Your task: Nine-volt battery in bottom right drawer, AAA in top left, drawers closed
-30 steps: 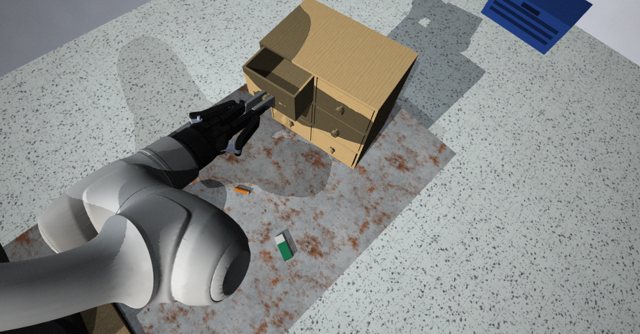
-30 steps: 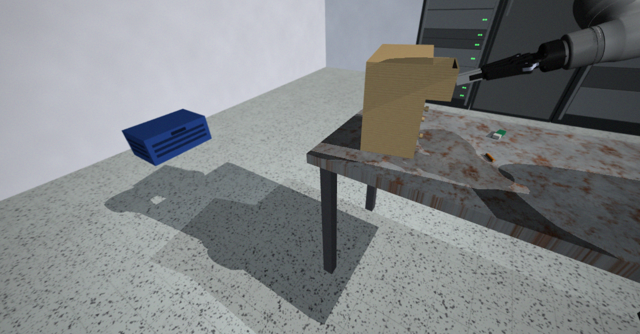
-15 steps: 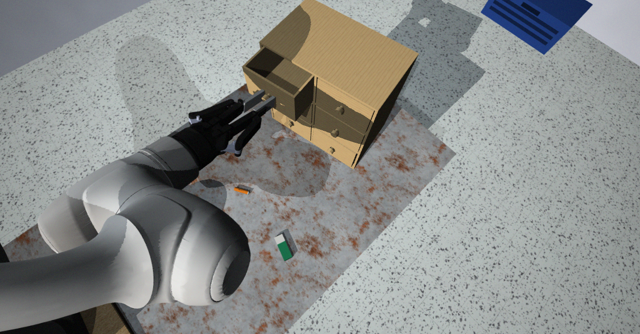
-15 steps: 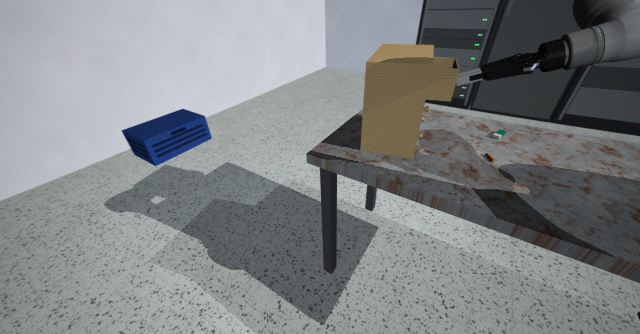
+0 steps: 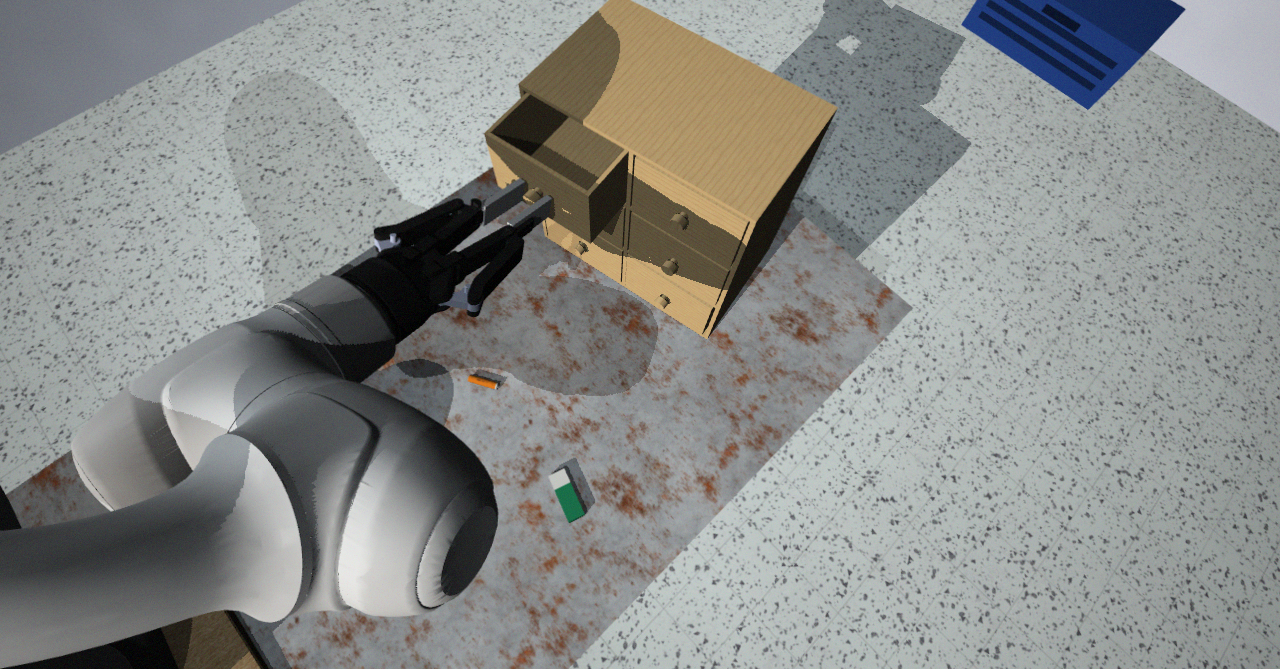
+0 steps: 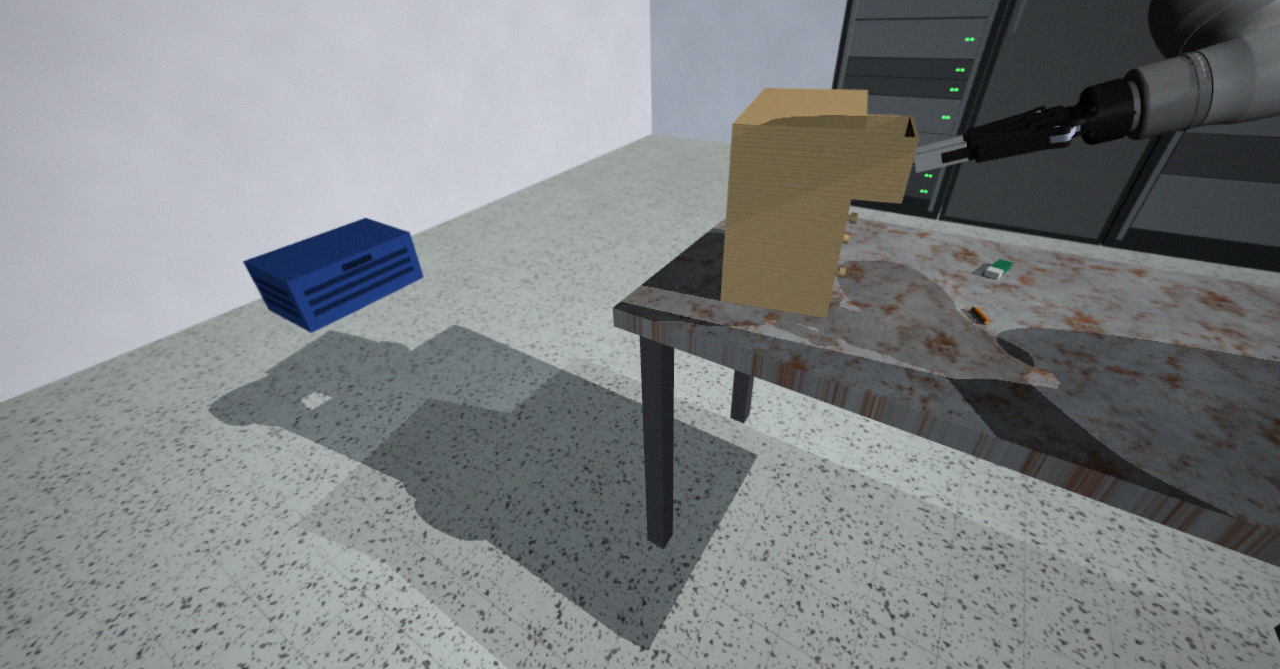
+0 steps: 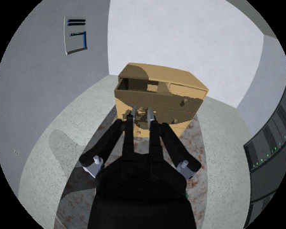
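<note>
My hand is 13 cm past the orange AAA battery, 4 cm to the left of it and 27 cm above it. The rest, counted from my hand: green-and-white nine-volt battery 12 cm behind, 24 cm to the right, 27 cm below; black nine-volt battery 22 cm ahead, 6 cm to the right, 26 cm below.
</note>
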